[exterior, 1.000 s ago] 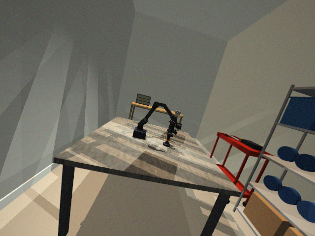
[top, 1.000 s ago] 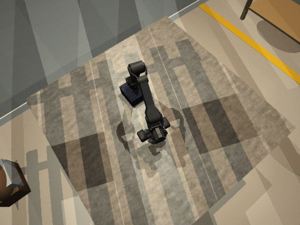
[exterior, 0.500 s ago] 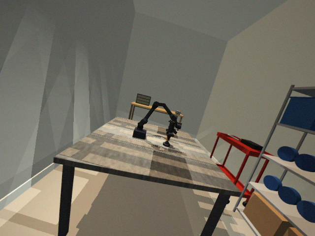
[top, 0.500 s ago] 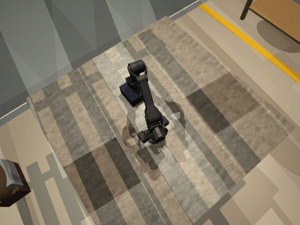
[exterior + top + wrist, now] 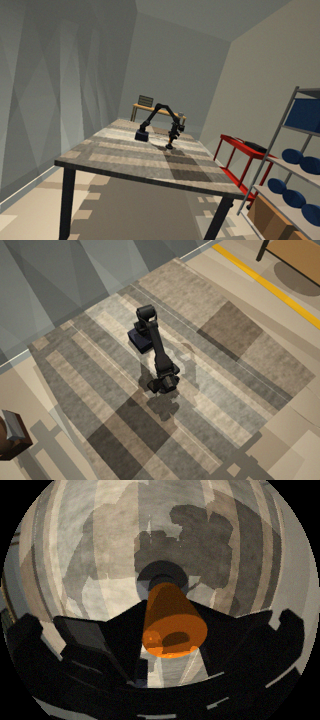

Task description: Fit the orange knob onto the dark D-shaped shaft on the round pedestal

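The orange knob is 20 mm above my gripper tip. Round my gripper tip: round pedestal 40 mm below.
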